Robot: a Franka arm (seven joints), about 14 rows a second.
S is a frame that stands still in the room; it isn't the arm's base.
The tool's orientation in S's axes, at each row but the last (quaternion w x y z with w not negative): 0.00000, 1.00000, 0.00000, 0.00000; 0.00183, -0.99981, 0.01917, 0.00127; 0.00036, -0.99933, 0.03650, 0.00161; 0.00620, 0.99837, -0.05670, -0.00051; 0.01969, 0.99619, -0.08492, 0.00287; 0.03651, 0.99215, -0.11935, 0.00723
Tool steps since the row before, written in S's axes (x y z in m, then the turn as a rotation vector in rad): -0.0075, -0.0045, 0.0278, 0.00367, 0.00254, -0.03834; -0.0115, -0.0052, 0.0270, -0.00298, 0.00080, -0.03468; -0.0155, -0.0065, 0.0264, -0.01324, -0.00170, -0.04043; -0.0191, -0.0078, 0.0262, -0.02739, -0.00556, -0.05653; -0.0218, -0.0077, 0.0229, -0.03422, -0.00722, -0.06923; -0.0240, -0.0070, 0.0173, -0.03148, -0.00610, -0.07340
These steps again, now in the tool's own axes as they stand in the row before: -0.0075, 0.0045, -0.0278, 0.00367, -0.00254, 0.03834; -0.0114, 0.0055, -0.0270, -0.00292, -0.00056, 0.03469; -0.0151, 0.0076, -0.0264, -0.01295, 0.00269, 0.04047; -0.0181, 0.0102, -0.0261, -0.02657, 0.00792, 0.05664; -0.0200, 0.0122, -0.0226, -0.03313, 0.01022, 0.06938; -0.0213, 0.0137, -0.0169, -0.03083, 0.00819, 0.07347
